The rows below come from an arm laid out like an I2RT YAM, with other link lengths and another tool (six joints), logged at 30 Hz.
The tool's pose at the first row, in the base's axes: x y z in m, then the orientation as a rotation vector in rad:
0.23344 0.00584 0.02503 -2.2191 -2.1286 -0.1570
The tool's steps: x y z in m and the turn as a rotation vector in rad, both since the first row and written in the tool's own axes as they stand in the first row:
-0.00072 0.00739 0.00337 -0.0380 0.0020 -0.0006
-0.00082 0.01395 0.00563 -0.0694 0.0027 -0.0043
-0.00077 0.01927 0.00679 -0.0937 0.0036 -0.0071
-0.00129 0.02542 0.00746 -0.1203 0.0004 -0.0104
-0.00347 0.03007 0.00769 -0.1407 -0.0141 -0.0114
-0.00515 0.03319 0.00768 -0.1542 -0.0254 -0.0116
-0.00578 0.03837 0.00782 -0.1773 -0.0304 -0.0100
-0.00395 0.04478 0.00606 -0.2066 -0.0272 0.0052
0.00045 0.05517 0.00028 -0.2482 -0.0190 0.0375
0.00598 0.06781 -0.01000 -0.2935 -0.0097 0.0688
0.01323 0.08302 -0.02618 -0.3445 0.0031 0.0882
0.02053 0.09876 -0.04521 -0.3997 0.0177 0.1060
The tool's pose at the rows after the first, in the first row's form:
0.24089 0.00520 0.02179 -2.2378 -2.1431 -0.2013
0.24751 0.00508 0.01970 -2.2501 -2.1589 -0.2375
0.25286 0.00503 0.01869 2.2552 2.1669 0.2658
0.25900 0.00433 0.01812 2.2363 2.1523 0.2890
0.26357 0.00199 0.01775 2.2186 2.1345 0.2924
0.26661 0.00019 0.01764 2.2066 2.1214 0.2925
0.27177 -0.00065 0.01756 2.1941 2.1030 0.3093
0.27819 0.00069 0.01969 2.1961 2.0695 0.3408
0.28857 0.00394 0.02620 2.2107 2.0116 0.3886
0.30110 0.00770 0.03737 2.2208 1.9523 0.4403
0.31609 0.01237 0.05467 2.2150 1.9029 0.5006
0.33153 0.01673 0.07481 2.2040 1.8525 0.5654

